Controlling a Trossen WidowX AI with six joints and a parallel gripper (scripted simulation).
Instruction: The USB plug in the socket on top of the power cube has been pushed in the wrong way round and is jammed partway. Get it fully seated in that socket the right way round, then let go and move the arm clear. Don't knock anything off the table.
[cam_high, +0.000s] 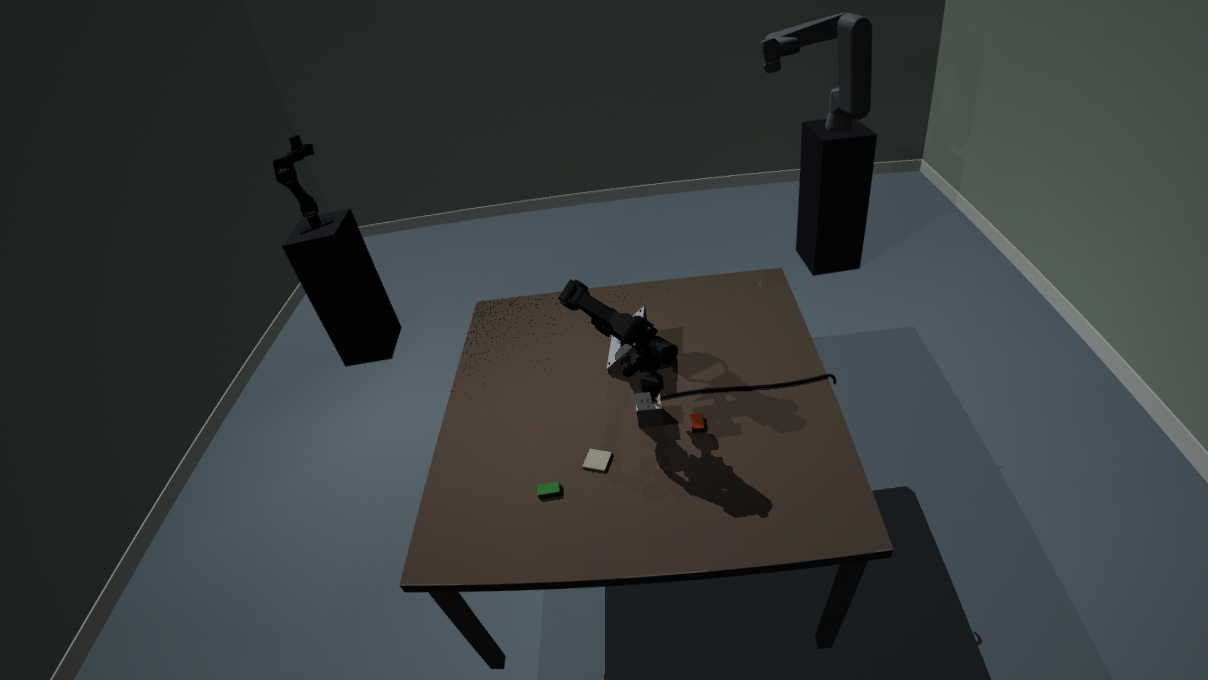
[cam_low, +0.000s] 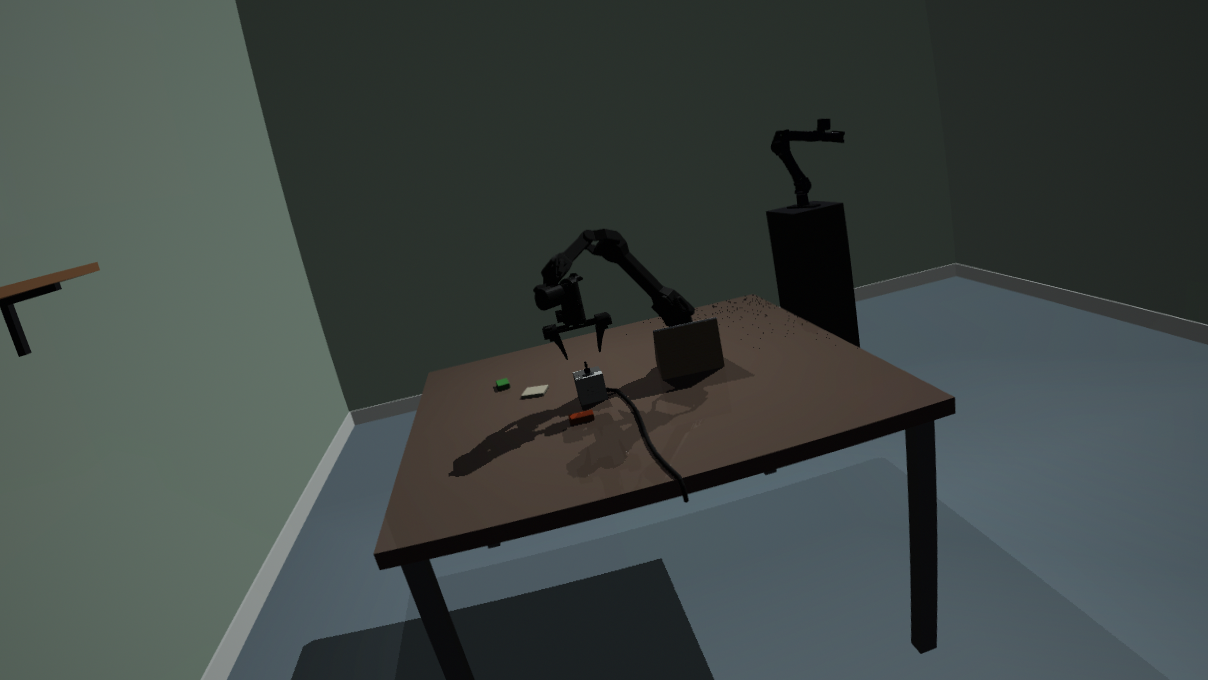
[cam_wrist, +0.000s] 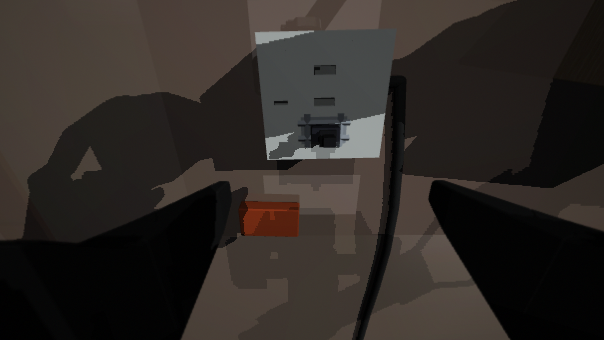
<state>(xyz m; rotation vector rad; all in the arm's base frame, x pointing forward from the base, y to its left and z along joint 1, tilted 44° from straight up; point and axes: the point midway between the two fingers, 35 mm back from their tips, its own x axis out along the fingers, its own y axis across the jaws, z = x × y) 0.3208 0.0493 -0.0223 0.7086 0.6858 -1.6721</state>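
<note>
The dark USB plug is 40 mm below my gripper tip and 10 mm to the right of it. Round my gripper tip: orange block: 130 mm below, 110 mm to the left, 60 mm ahead; then green block: 350 mm to the right, 230 mm ahead, 130 mm below; then cream tile: 200 mm to the right, 140 mm ahead, 130 mm below.
</note>
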